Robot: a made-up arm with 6 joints. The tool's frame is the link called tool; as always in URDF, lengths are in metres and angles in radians. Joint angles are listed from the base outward. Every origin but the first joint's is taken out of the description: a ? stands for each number. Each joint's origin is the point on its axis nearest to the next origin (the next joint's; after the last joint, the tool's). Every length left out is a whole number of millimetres.
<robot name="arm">
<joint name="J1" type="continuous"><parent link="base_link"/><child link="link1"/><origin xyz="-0.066 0.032 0.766" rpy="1.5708 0.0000 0.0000"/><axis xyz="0 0 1"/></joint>
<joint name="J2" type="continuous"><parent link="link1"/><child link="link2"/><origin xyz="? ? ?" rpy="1.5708 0.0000 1.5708"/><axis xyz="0 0 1"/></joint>
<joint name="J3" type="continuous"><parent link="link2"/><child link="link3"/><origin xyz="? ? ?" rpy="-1.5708 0.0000 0.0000"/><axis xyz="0 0 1"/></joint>
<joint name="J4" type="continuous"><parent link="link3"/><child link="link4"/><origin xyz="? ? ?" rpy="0.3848 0.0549 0.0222"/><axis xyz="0 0 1"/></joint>
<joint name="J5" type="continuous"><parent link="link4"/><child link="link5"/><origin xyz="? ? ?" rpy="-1.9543 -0.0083 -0.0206"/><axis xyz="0 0 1"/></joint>
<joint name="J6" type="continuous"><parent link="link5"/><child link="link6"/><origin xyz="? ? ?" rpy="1.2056 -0.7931 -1.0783"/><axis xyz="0 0 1"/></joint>
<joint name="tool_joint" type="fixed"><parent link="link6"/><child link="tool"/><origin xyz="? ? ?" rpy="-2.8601 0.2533 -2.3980"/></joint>
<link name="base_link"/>
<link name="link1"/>
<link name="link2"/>
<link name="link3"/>
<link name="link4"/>
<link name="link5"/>
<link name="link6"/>
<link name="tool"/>
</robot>
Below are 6 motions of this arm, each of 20 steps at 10 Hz.
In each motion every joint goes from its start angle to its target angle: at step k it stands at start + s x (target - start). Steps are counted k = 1, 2, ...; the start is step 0. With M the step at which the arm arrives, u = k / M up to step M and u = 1 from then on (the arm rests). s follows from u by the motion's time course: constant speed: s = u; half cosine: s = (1 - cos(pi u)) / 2; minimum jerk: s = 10 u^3 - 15 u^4 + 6 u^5.
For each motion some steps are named. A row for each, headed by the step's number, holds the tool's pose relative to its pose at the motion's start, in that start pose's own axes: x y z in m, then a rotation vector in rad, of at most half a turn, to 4 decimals.
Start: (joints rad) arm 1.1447 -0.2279 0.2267 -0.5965 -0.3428 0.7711
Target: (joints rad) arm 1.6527 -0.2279 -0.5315 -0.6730 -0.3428 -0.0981
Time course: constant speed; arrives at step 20
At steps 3, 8, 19, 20:
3: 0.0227 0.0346 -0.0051 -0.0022 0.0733 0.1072
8: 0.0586 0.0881 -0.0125 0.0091 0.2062 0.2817
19: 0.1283 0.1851 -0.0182 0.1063 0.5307 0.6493
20: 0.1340 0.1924 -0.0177 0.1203 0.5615 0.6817

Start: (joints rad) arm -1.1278 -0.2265 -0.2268 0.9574 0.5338 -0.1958
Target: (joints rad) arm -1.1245 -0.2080 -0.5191 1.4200 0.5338 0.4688
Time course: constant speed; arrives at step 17
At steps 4, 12, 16, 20:
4: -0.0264 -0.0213 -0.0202 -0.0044 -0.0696 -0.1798
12: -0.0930 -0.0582 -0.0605 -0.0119 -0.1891 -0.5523
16: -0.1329 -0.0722 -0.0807 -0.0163 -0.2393 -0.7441
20: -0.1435 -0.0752 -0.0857 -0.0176 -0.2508 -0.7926

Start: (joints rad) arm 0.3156 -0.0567 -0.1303 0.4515 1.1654 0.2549
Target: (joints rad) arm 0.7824 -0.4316 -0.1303 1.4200 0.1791 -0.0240
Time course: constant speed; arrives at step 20
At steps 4, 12, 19, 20:
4: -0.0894 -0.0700 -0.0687 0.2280 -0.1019 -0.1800
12: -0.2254 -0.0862 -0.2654 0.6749 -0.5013 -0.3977
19: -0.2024 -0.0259 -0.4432 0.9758 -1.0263 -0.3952
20: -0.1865 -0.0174 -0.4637 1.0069 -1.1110 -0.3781

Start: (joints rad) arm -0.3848 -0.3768 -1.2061 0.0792 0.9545 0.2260
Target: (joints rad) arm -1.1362 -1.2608 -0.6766 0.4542 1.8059 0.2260
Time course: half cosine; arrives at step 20
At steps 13, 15, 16, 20:
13: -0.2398 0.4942 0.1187 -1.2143 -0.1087 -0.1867
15: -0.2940 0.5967 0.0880 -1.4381 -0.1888 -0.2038
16: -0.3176 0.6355 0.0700 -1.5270 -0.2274 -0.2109
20: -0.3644 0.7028 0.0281 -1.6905 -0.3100 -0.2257

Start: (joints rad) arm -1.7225 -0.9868 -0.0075 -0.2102 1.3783 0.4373
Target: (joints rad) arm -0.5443 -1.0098 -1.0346 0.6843 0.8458 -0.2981
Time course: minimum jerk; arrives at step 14
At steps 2, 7, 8, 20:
2: 0.0079 -0.0013 -0.0162 0.0177 0.0320 0.0036
7: 0.0201 -0.0378 -0.3645 0.4986 0.5931 -0.0426
8: -0.0238 -0.0424 -0.4479 0.6631 0.7032 -0.1004
20: -0.2101 -0.0176 -0.5985 1.1420 0.8586 -0.3731

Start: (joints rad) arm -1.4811 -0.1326 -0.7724 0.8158 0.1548 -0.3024
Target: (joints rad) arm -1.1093 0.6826 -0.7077 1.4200 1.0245 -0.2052
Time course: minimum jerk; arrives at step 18
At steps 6, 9, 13, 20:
6: -0.0317 0.0052 -0.0232 -0.0141 -0.2048 -0.0299
9: -0.0744 0.0222 -0.0758 -0.0063 -0.4697 -0.1365
13: -0.1043 0.0673 -0.1622 0.0686 -0.7322 -0.3564
20: -0.1058 0.0910 -0.1930 0.1172 -0.7993 -0.4534

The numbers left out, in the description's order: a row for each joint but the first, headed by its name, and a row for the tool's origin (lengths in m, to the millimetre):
J2: -0.004 -0.343 0.000
J3: -0.008 0.082 0.000
J4: 0.030 -0.182 0.000
J5: 0.052 0.051 0.000
J6: 0.293 -0.364 0.000
tool: -0.086 -0.042 0.000

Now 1 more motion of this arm.
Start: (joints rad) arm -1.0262 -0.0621 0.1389 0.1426 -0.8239 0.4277
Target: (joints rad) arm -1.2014 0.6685 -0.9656 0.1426 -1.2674 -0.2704
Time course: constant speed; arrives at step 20
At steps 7, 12, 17, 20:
7: -0.0884 -0.1610 -0.2377 0.3521 0.4316 -0.1631
12: -0.2259 -0.2123 -0.3888 0.6597 0.6803 -0.2935
17: -0.3962 -0.2059 -0.4955 0.9908 0.8709 -0.4466
20: -0.5016 -0.1787 -0.5318 1.1913 0.9566 -0.5531

